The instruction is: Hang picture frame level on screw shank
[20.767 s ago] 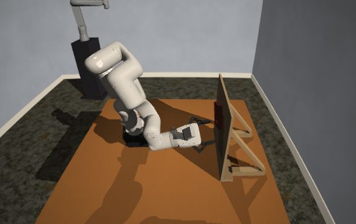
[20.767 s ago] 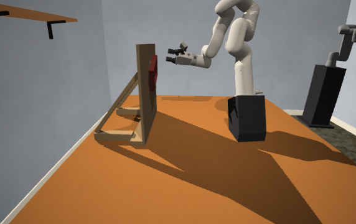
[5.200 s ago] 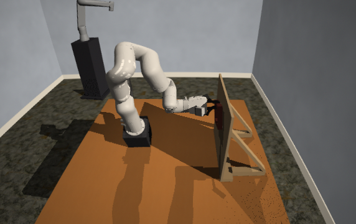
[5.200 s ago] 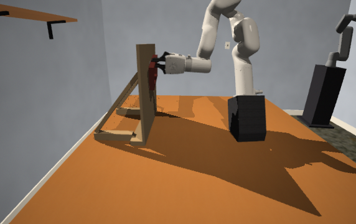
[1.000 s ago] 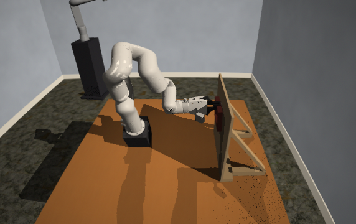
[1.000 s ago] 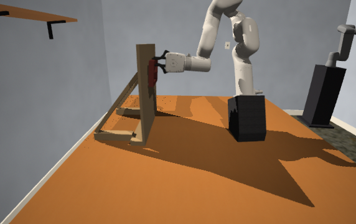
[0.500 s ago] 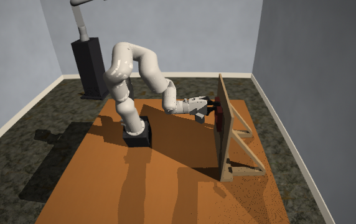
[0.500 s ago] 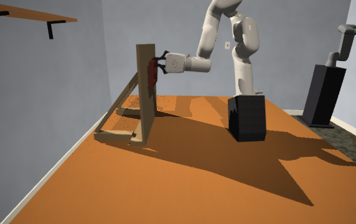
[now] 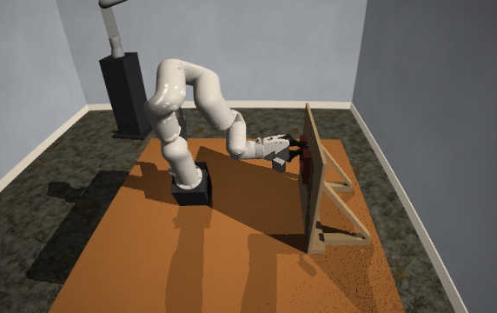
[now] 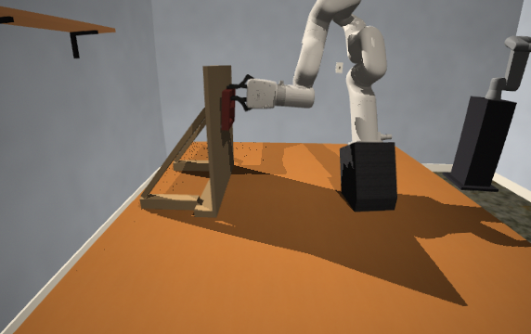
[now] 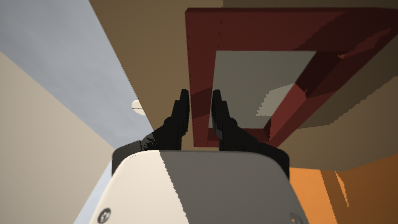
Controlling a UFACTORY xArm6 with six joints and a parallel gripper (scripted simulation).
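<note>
The dark red picture frame is 5 cm below my hand and 2 cm ahead of it. From my hand the other things lie so: upright wooden board: 14 cm below, 4 cm ahead, 1 cm to the left.
</note>
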